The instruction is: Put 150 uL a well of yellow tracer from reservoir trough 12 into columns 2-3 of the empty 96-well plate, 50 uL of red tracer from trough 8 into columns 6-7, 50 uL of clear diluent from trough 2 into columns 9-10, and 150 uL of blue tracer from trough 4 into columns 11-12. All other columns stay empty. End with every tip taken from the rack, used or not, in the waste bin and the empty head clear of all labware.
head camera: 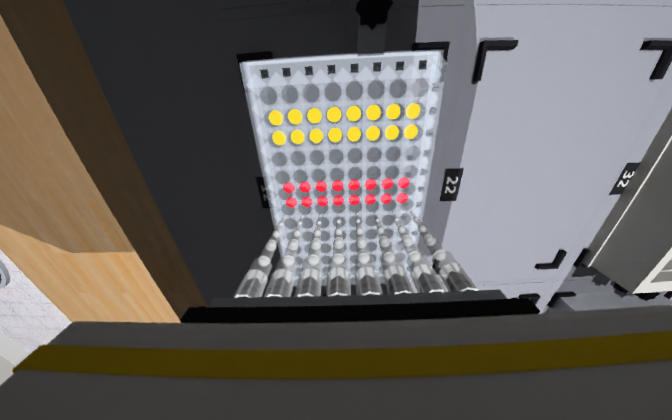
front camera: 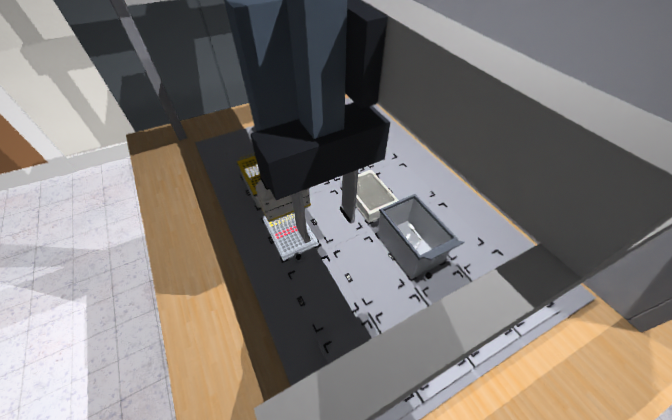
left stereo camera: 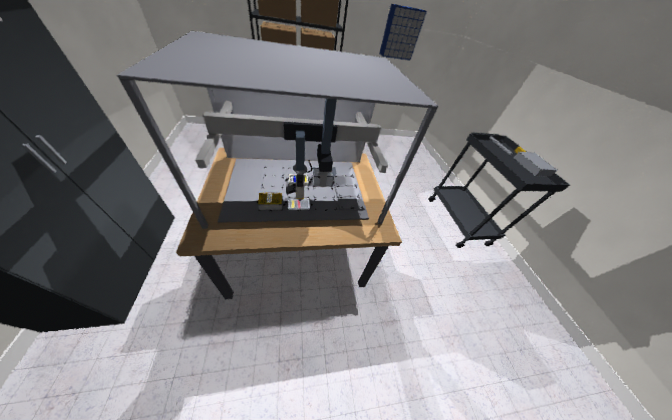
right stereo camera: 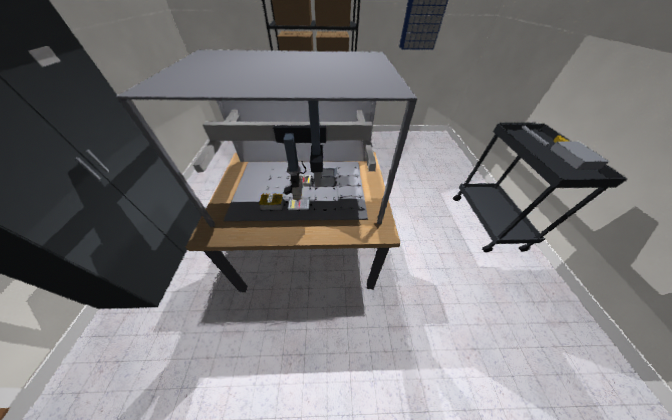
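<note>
The 96-well plate (front camera: 300, 251) (head camera: 252, 95) (left stereo camera: 306, 204) (right stereo camera: 306, 204) has yellow in columns 2-3 and red in columns 6-7. Columns 1, 4 and 5 look empty; tips partly cover the last columns. The head carries eight clear tips (head camera: 338, 245) above the plate's lower columns; no colour shows in them. The parked gripper (front camera: 328, 230) is open, its fingers wide apart with nothing between them. The yellow tip rack (front camera: 245, 162) (left stereo camera: 270, 201) (right stereo camera: 271, 202) holds some white tips. The reservoir (front camera: 369, 216) (head camera: 620, 260) stands beside the grey waste bin (front camera: 397, 240), which has discarded tips inside; its liquids are unclear in the front view.
The dark gripper carriage (front camera: 325, 155) hides part of the head and rack. A grey beam (front camera: 395, 355) crosses the front view's foreground. Hood posts (left stereo camera: 162, 150) (right stereo camera: 397, 165) stand at the table's corners. A black cart (left stereo camera: 500, 155) (right stereo camera: 530, 150) stands to the right.
</note>
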